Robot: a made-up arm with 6 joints.
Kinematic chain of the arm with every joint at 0, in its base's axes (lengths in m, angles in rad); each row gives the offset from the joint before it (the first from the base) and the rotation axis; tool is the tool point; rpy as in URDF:
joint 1: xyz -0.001 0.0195 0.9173 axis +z
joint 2: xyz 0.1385 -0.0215 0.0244 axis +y
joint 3: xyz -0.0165 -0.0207 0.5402 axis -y
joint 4: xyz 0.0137 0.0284 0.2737 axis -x
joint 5: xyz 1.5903 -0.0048 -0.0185 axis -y
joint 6: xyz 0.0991 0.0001 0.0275 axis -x
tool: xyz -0.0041 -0.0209 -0.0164 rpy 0 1.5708 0
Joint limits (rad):
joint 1: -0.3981..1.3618
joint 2: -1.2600..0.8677
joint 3: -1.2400..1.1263
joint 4: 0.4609..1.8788
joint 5: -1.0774..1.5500
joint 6: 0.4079..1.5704
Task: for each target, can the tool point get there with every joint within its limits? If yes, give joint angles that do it. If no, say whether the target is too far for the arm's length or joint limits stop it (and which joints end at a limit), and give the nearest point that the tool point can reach.
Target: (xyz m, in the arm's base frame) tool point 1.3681 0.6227 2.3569
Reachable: yes | joints 0.4149 -0.1867 0.1700 1.0165 0.1714 1.0486
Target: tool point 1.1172 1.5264 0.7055
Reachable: yes | joints 0.9349 0.4326 -0.2197 0.5861 0.7285 0.5649
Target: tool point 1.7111 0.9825 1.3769
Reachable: yes | joints 0.5002 0.3988 0.1383 0.7786 1.2905 1.0653
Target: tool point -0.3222 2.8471 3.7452
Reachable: no: too far | nearest point 0.3215 1.6397 2.5984 | short by 1.785 m
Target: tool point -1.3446 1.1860 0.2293
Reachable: no: joint limits stop it (at a limit: joint 1, joint 3, joint 6) | nearest point 0.1247 0.9799 0.1277 | short by 1.487 m
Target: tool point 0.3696 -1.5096 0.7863
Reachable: no: joint limits stop it (at a limit: joint 1, joint 3, joint 5, joint 6) | nearest point 1.1929 -0.6022 0.7068 | short by 1.228 m
